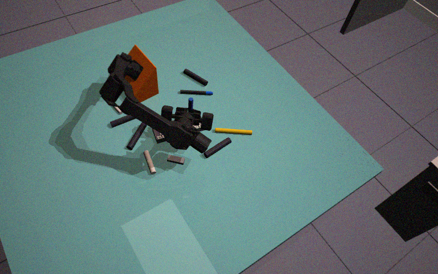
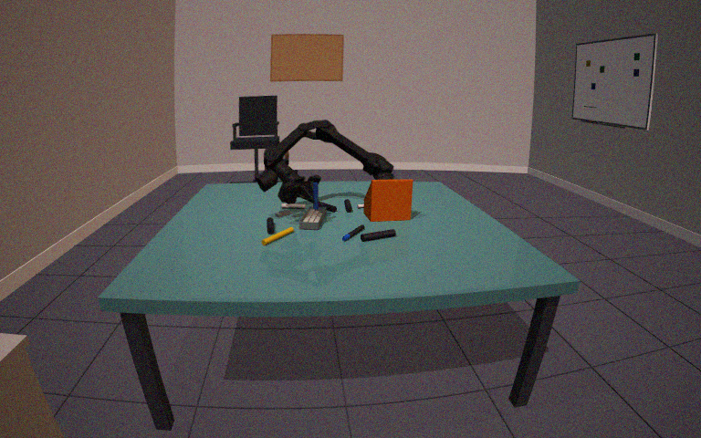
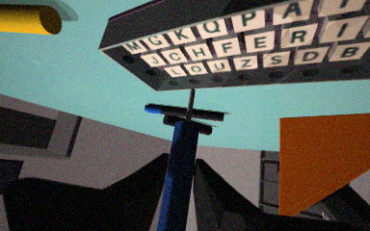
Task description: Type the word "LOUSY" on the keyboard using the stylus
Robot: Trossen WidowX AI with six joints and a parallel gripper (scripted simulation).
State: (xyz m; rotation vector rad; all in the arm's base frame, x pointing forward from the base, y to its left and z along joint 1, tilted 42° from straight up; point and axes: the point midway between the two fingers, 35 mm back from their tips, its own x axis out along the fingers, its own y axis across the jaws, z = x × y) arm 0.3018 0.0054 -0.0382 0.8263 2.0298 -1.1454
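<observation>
Now: the stylus 1 cm below my gripper tip. The rest, counted from my gripper tip: grey block: 10 cm ahead, 15 cm to the right, 8 cm below; then blue-tipped pen: 8 cm behind, 14 cm to the left, 8 cm below; then yellow cylinder: 15 cm ahead, 10 cm to the left, 8 cm below.
</observation>
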